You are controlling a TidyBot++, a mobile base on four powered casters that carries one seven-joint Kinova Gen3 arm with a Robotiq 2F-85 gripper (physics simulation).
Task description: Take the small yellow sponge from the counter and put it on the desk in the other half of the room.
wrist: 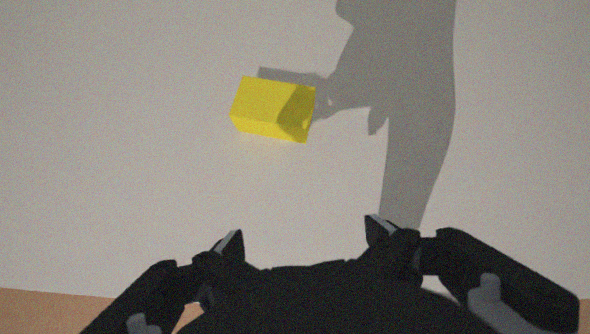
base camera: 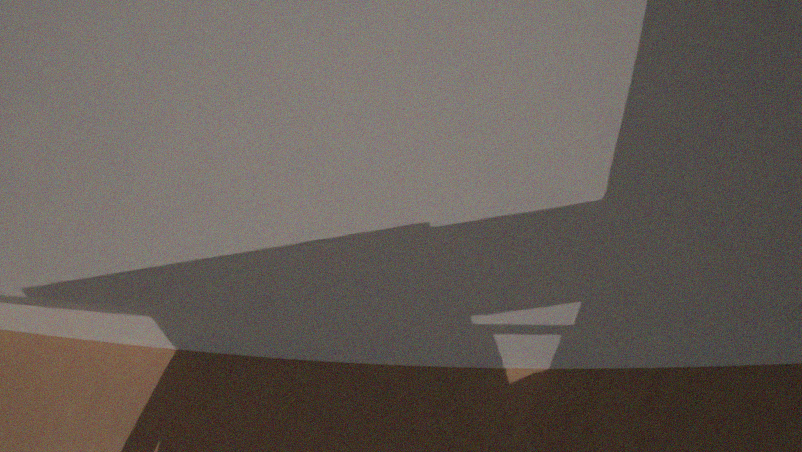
In view: the gripper [wrist: 304,236], a small yellow sponge [wrist: 270,108] and a beige counter [base camera: 483,191].
The beige counter is seen too in the wrist view [wrist: 125,155]. The base camera view misses the small yellow sponge: it is out of frame.
